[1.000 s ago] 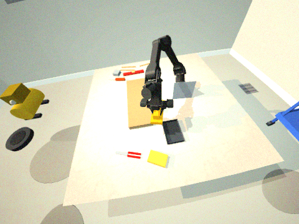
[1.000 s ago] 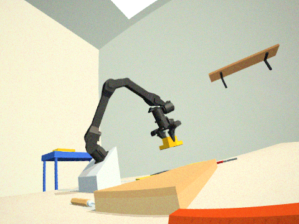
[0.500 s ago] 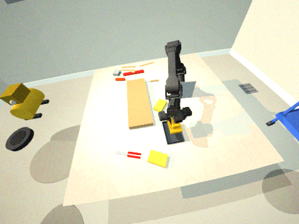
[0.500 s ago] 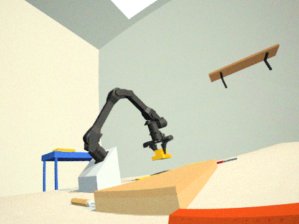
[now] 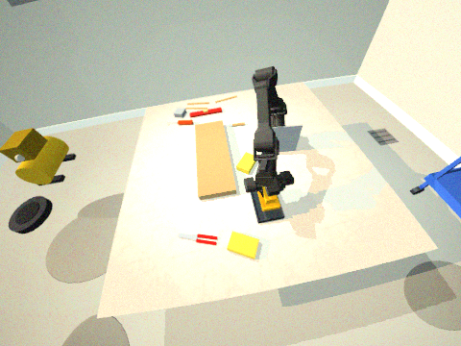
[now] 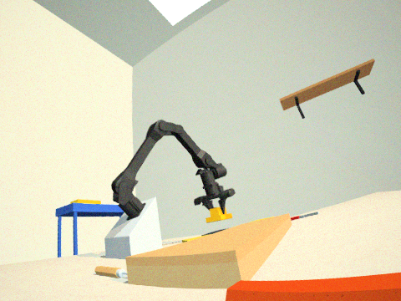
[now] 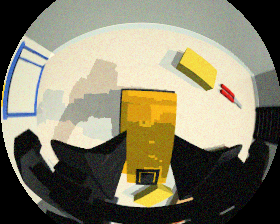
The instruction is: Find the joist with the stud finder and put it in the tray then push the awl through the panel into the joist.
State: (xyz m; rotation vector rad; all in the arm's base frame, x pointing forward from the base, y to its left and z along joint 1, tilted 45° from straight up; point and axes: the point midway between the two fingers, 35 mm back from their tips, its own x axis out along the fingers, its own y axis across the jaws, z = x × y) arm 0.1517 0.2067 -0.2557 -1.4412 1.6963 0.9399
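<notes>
My gripper tip is 8 cm above the dark tray and 1 cm to the left of it. From my gripper tip the other things lie so: yellow stud finder 2 cm to the right, 2 cm above; then red level 77 cm to the right, 21 cm ahead, 8 cm below; then awl 58 cm to the right, 9 cm below, 5 cm ahead.
</notes>
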